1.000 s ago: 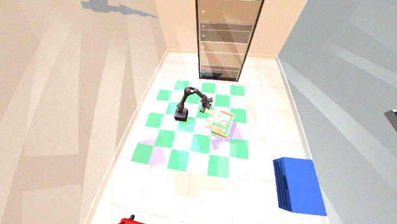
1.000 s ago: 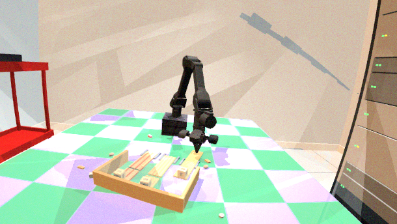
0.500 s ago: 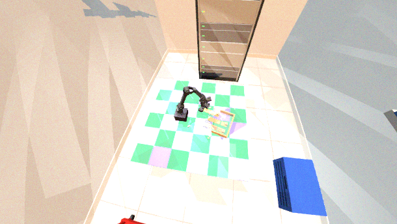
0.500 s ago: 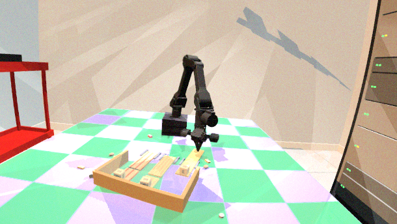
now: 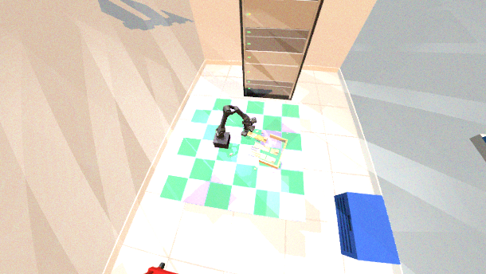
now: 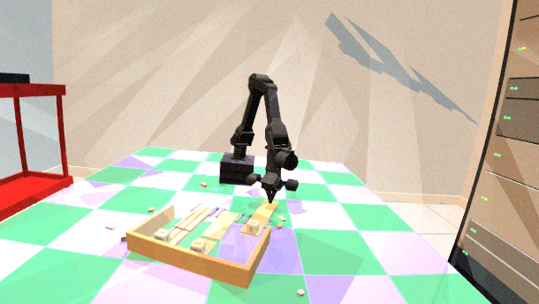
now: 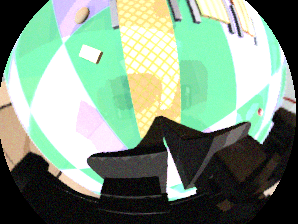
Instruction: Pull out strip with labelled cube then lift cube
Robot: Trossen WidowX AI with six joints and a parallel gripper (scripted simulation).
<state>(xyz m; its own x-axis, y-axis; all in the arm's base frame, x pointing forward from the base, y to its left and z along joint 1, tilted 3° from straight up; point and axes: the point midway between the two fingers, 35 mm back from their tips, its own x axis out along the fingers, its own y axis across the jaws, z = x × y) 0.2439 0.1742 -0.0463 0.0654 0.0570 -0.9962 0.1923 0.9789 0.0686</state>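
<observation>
My gripper tip is now 10 cm short of the strip and 2 cm to the left of it.
</observation>
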